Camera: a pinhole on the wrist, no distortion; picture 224 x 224 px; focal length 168.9 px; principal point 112.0 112.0 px. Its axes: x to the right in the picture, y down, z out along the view. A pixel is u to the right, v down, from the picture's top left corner.
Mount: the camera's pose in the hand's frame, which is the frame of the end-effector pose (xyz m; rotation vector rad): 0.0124 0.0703 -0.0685 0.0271 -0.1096 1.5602
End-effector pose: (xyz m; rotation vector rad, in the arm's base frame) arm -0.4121 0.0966 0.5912 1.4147 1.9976 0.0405
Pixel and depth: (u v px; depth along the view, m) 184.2 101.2 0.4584
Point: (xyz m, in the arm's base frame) -0.0111 0.0643 0.3582
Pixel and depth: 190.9 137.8 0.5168
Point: 0.0732 -0.0319 0.3871
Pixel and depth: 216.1 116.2 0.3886
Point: -0.0002 0.0785 0.4475
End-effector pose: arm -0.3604 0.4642 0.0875 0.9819 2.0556 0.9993
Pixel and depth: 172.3 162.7 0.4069
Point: 0.0379 0.5561 0.0945
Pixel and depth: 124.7 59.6 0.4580
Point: -0.0929 0.7408 -0.0885
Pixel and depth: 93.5 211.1 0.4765
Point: 0.0873 0.3505 -0.0601
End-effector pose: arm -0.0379 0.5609 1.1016 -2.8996 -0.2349 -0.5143
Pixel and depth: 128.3 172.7 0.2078
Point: -0.0479 0.5097 0.9389
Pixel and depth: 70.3 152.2 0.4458
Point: -0.0450 0.6967 0.7399
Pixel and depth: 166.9 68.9 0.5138
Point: 0.2569 0.4879 0.6854
